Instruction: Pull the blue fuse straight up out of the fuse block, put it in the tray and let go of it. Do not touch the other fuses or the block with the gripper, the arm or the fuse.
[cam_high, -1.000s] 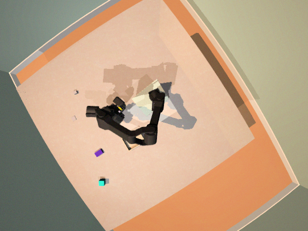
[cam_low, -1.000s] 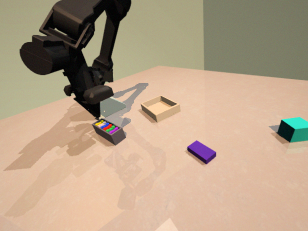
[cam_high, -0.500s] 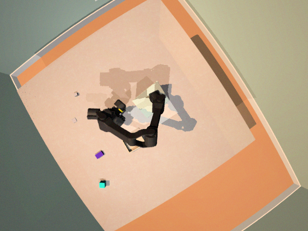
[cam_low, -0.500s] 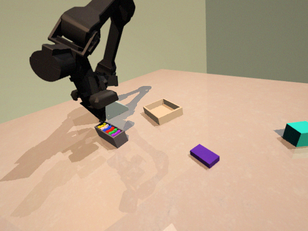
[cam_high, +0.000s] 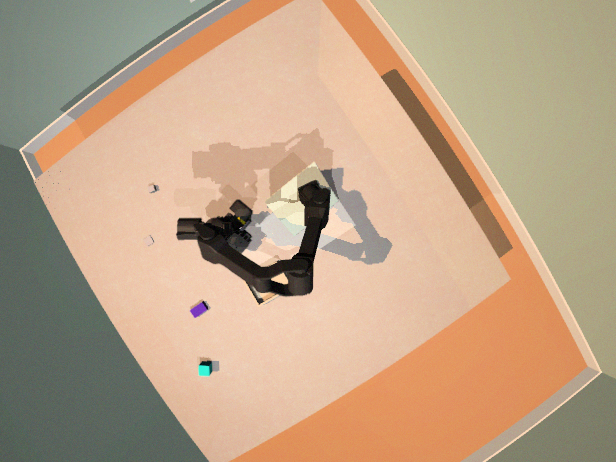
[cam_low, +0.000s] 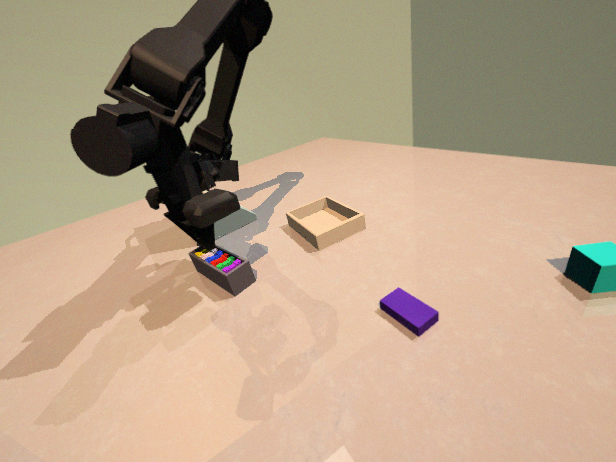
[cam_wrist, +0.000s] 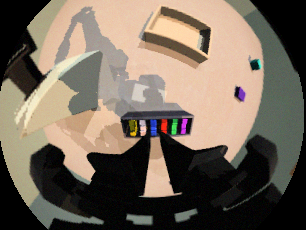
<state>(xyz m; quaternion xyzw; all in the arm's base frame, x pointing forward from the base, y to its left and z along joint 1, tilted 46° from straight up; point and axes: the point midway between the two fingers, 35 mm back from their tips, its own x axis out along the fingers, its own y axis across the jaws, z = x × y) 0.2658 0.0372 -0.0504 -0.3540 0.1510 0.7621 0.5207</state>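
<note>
Now: the blue fuse 30 mm below my gripper tip. From my gripper tip the other things lie so: tan tray 210 mm to the left, 50 mm below, 20 mm behind; then teal cube 380 mm to the left, 320 mm ahead, 40 mm below; then purple flat block 240 mm ahead, 190 mm to the left, 50 mm below.
</note>
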